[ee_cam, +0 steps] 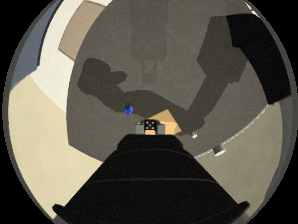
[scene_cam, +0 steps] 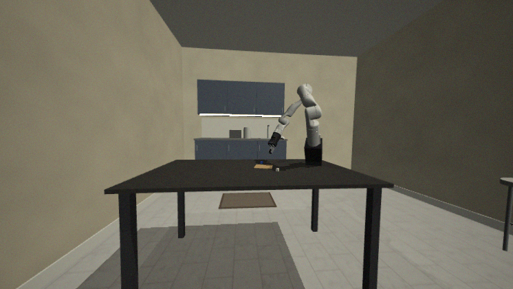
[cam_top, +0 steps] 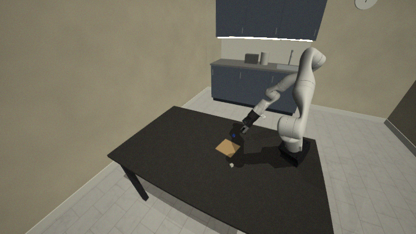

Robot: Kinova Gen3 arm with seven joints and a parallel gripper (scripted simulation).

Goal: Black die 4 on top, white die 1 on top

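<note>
My gripper is now 10 cm above the blue die, 8 cm short of it and 1 cm to the left of it. From my hand the other things lie so: white die 27 cm to the left, 10 cm below, 4 cm behind; tan mat 13 cm to the left, 11 cm below, 6 cm ahead; black die 1 cm below.
</note>
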